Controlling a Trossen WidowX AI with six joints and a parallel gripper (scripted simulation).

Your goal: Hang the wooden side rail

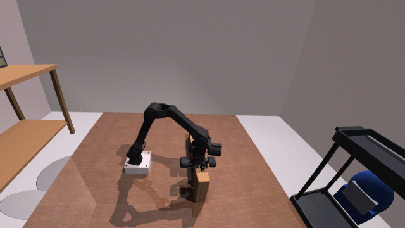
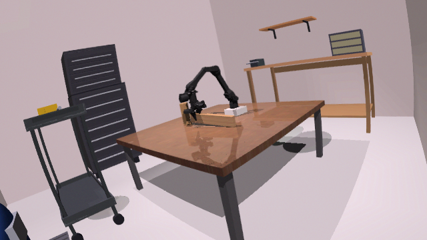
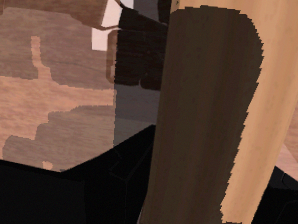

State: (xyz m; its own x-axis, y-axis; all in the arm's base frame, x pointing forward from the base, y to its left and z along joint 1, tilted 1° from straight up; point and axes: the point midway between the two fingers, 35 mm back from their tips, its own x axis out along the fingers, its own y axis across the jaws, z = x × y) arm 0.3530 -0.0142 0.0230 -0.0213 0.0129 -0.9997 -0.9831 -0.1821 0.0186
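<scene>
My gripper tip is now 30 mm short of the wooden headboard post, 130 mm to the left of it and 40 mm below it.
</scene>
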